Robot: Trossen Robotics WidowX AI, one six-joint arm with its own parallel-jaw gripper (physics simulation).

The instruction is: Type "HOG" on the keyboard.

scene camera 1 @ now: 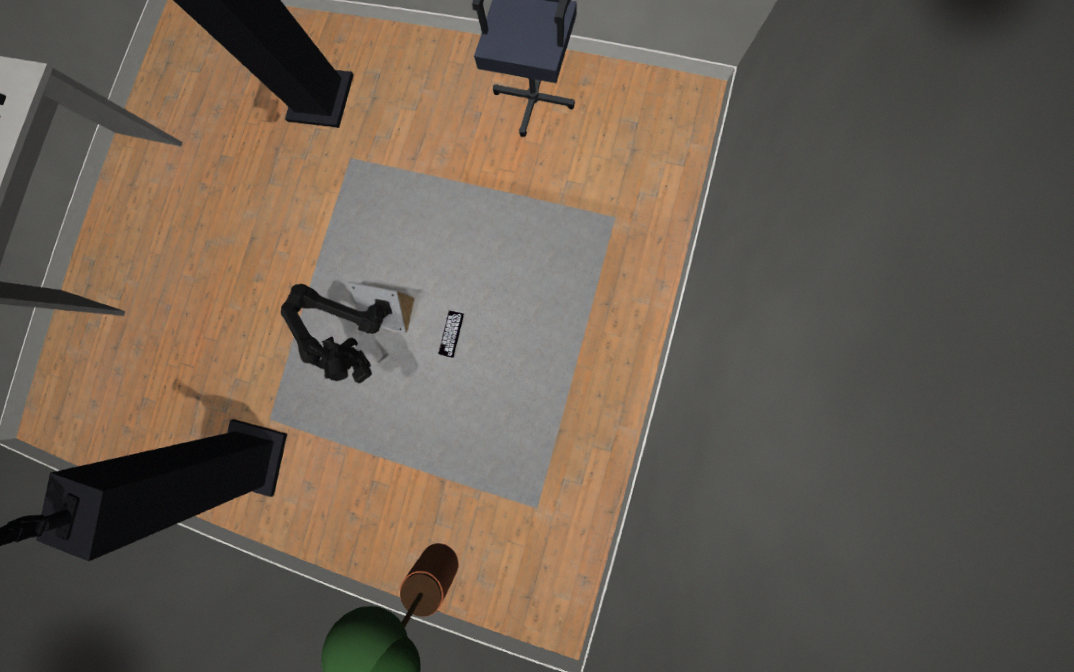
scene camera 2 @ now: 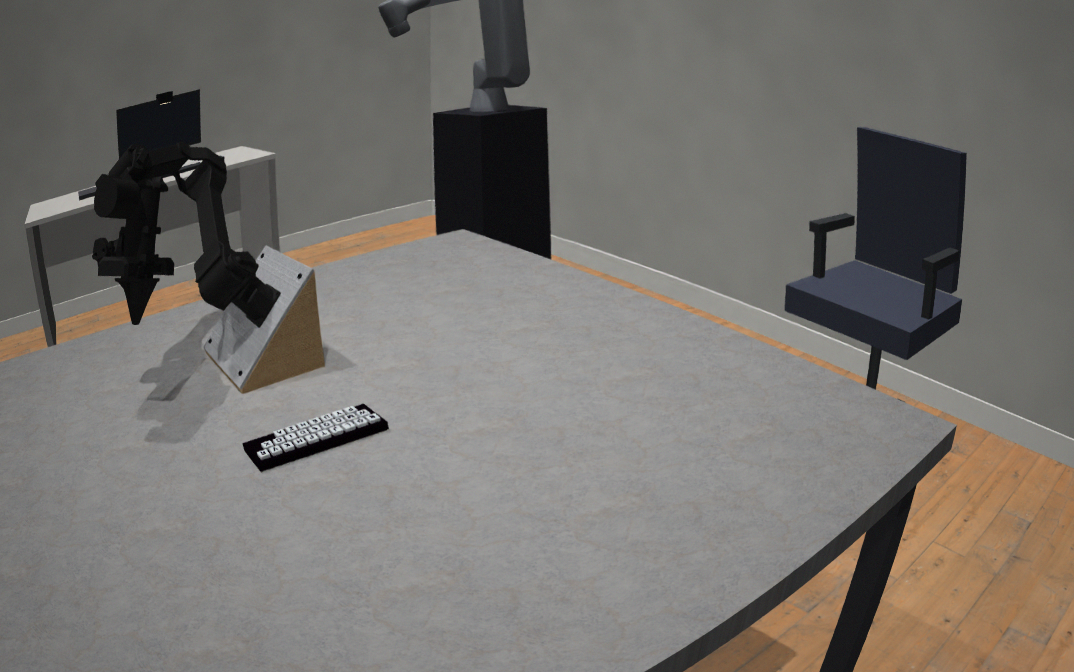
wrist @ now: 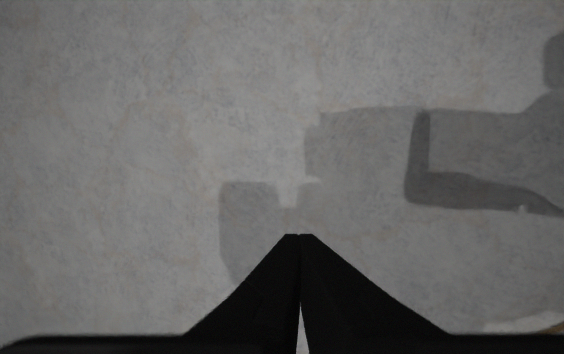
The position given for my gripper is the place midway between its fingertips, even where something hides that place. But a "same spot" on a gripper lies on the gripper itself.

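Labels:
My gripper shows in scene camera 1, and scene camera 2 shows it too. On my gripper, [scene camera 1: 357,359] and [scene camera 2: 141,254] are the same spot. I also see the gripper in the wrist view [298,247].

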